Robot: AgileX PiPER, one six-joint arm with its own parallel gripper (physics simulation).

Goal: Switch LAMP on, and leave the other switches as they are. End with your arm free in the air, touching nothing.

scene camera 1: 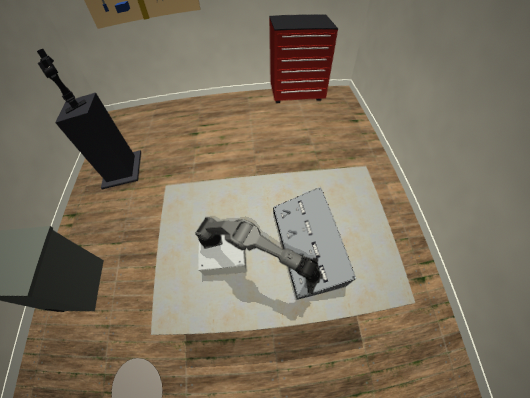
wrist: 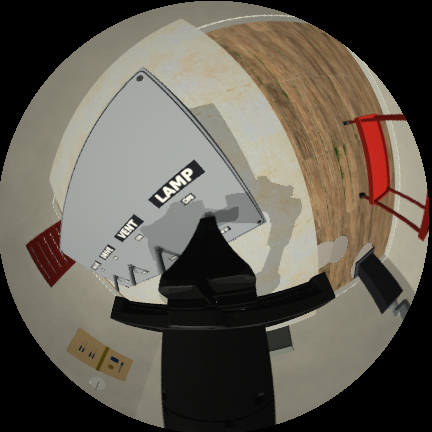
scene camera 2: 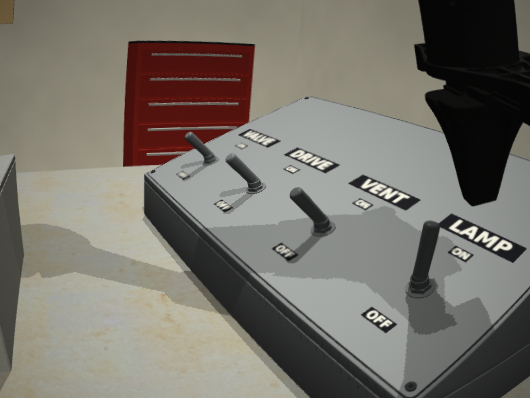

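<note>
The grey switch panel (scene camera 1: 330, 235) (scene camera 2: 345, 135) (wrist: 115, 155) carries a row of toggle levers. The LAMP lever (scene camera 2: 425, 255) stands tilted toward its ON label (scene camera 2: 460, 254), away from its OFF label (scene camera 2: 378, 320); it is hidden behind the gripper in the wrist view. The VENT lever (scene camera 2: 311, 210) (wrist: 159, 260), DRIVE lever (scene camera 2: 243, 171) and VALVE lever (scene camera 2: 200, 147) lean toward their OFF sides. My gripper (scene camera 1: 311, 290) (scene camera 2: 473, 200) (wrist: 209, 224) is shut and empty. It hangs above the panel near the LAMP plate (scene camera 2: 482, 238) (wrist: 177, 183), apart from the LAMP lever in scene camera 2.
The arm's white base block (scene camera 1: 222, 262) stands left of the panel on the pale table top (scene camera 1: 195, 200). A red drawer cabinet (scene camera 1: 302, 65) (scene camera 2: 190, 92) (wrist: 50, 255) stands behind. A black pedestal (scene camera 1: 100, 145) with another arm is at the left back.
</note>
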